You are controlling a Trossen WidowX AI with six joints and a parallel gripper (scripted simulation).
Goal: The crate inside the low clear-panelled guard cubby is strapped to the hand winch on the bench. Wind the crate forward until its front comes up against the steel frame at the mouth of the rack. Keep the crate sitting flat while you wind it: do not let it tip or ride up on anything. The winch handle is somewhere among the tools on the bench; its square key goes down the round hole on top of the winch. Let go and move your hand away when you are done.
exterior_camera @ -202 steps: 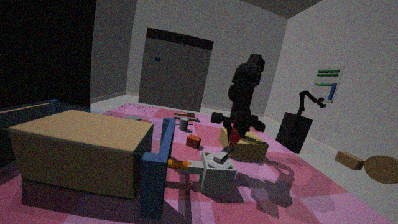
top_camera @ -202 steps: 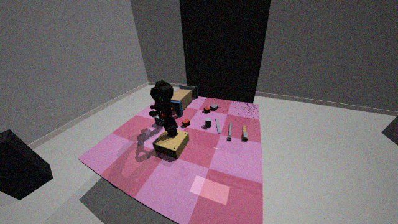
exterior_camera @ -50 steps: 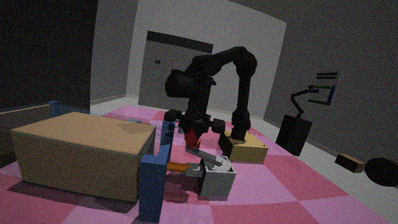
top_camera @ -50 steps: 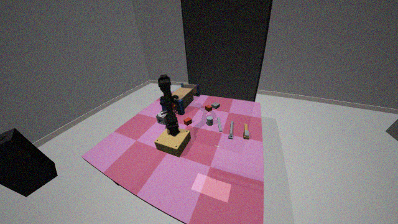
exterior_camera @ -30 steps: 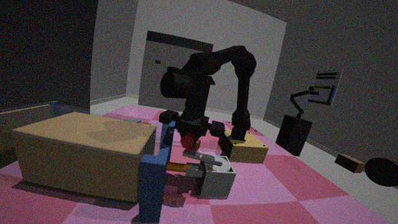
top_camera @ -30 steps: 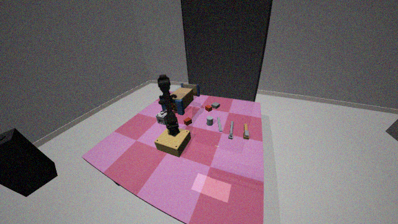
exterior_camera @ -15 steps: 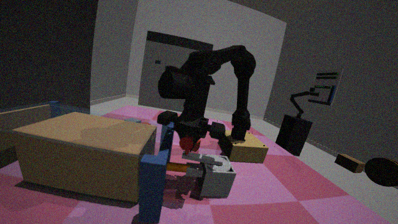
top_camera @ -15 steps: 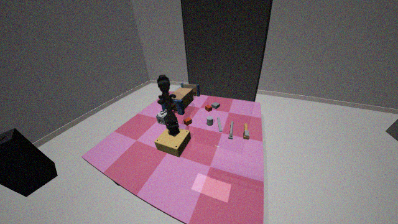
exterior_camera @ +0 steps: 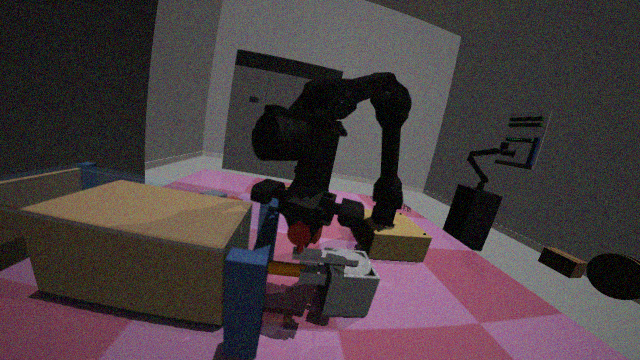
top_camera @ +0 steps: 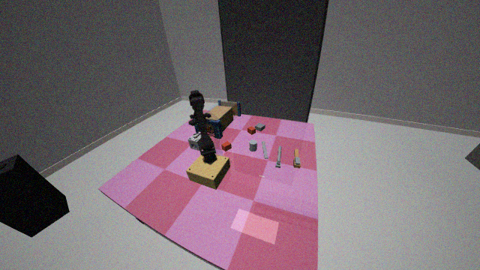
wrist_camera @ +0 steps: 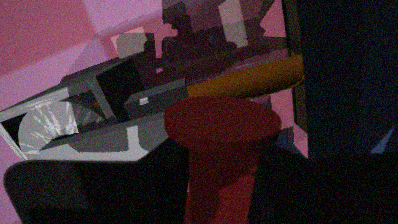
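Right now the red-knobbed winch handle is 4 cm behind my gripper tip, 1 cm to the right of it and 1 cm below it. From my gripper tip the other things lie so: blue steel frame: 6 cm ahead, 1 cm to the left, 1 cm below; red knob: 2 cm above; grey hand winch: 11 cm behind, 3 cm to the right, 8 cm below.
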